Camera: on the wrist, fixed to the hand. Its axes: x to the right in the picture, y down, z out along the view.
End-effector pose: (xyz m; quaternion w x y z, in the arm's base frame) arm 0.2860 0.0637 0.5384 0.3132 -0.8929 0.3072 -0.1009
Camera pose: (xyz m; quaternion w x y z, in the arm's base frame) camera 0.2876 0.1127 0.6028 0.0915 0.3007 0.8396 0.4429
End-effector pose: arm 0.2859 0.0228 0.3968 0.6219 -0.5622 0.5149 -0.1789
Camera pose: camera 0.2777 0.0118 0.4765 0.2024 0.4735 0.4699 0.7169
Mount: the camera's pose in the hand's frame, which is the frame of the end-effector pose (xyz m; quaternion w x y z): -0.0295 -0.0709 -0.0255 0.0266 0.0449 0.1303 -0.9901
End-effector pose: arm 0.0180 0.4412 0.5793 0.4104 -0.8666 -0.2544 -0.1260
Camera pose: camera -0.0456 0.4493 0.6287 0.0418 -0.2637 0.8170 0.5112
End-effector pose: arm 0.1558 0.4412 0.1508 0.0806 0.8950 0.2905 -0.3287
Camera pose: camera 0.1108 0.4940 0.1925 0.4013 0.2174 -0.8896 -0.0150
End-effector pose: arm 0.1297 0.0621 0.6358 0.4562 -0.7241 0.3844 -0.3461
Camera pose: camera 0.1113 0.0982 0.7058 0.3481 0.3343 0.6628 0.5725
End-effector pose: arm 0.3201 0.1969 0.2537 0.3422 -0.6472 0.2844 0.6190
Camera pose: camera 0.3896 0.2178 0.2895 0.6140 -0.3641 -0.5608 -0.4194
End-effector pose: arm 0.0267 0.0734 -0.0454 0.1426 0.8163 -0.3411 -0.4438
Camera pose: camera 0.0672 0.1433 -0.0504 0.4278 -0.4237 -0.7978 0.0313
